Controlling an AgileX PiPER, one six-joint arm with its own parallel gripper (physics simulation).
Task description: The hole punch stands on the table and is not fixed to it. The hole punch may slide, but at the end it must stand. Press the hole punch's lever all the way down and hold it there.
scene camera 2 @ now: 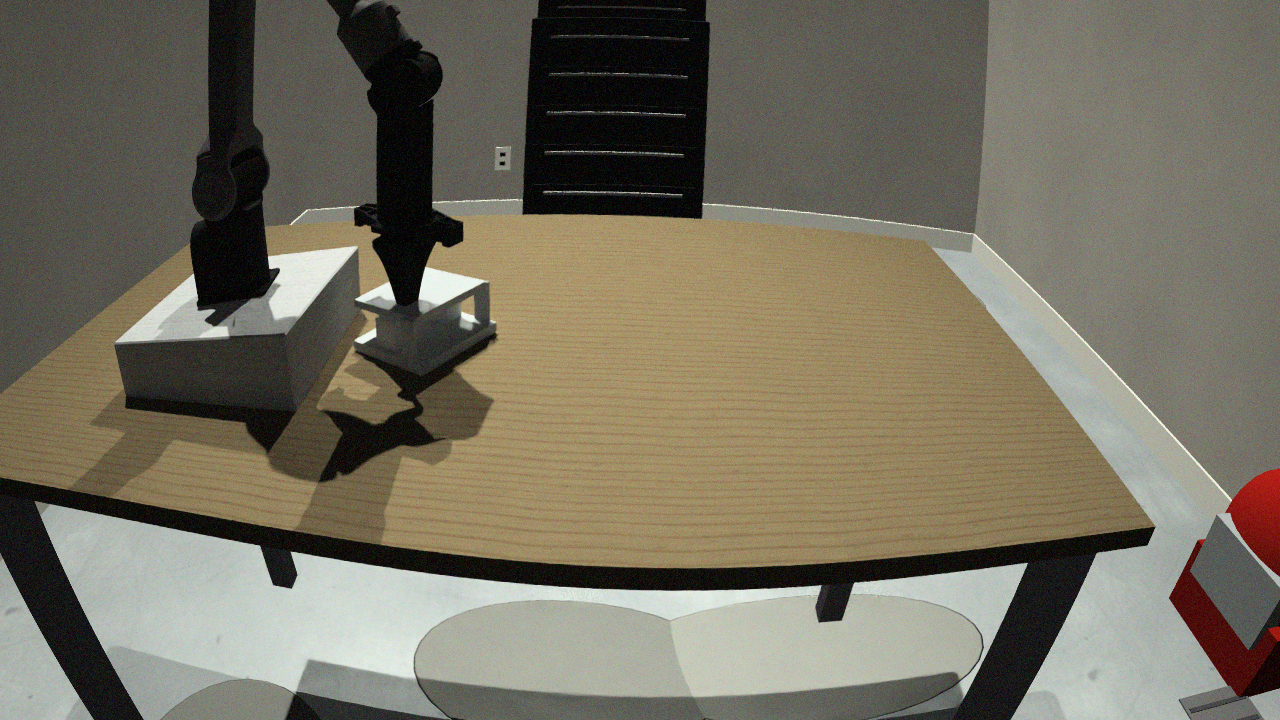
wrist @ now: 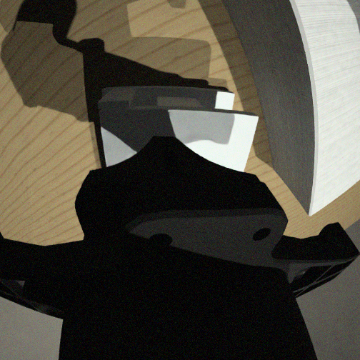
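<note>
The white hole punch (scene camera 2: 396,333) (wrist: 224,100) stands upright on the table (scene camera 2: 716,385), right of the robot's white base block. Its lever (scene camera 2: 458,284) (wrist: 245,137) is a flat white plate that looks about level, low over the body block. Any small gap between lever and block is too dark to make out. My black gripper (scene camera 2: 407,302) (wrist: 162,150) is shut and points down, its fingertips against the lever's top near the end over the block. In the wrist view the fingers hide part of the lever and the contact spot.
The white base block (scene camera 2: 205,371) (wrist: 336,75) carrying the arm stands close to the left of the hole punch. A black drawer cabinet (scene camera 2: 617,116) is behind the table. A red object (scene camera 2: 1257,523) shows at the right edge of the scene view.
</note>
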